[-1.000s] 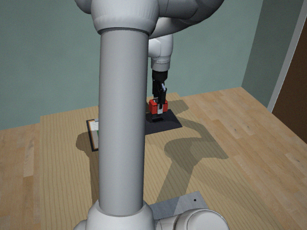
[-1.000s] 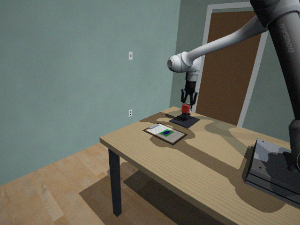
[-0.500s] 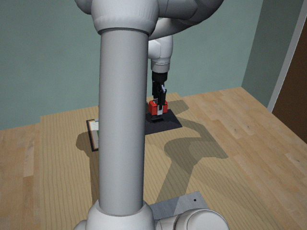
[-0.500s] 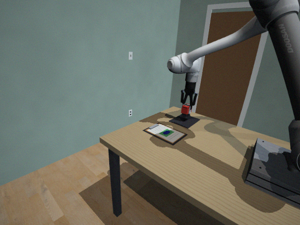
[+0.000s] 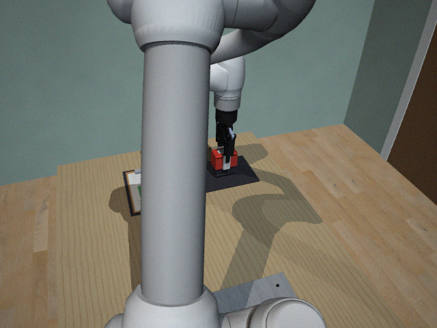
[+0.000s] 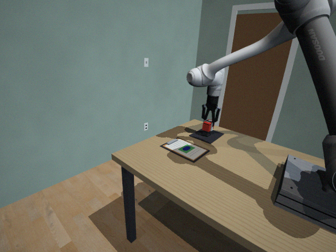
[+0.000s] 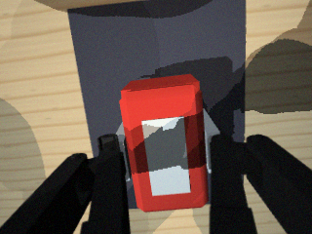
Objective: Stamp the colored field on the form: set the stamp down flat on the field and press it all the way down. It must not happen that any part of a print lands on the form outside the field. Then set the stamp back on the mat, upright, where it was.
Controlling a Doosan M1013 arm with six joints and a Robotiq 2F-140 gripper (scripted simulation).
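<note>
My hand is 70 mm above the dark mat. The rest, counted from my hand: stamp: 20 mm below; form on clipboard: 30 mm ahead, 280 mm to the left, 70 mm below.
</note>
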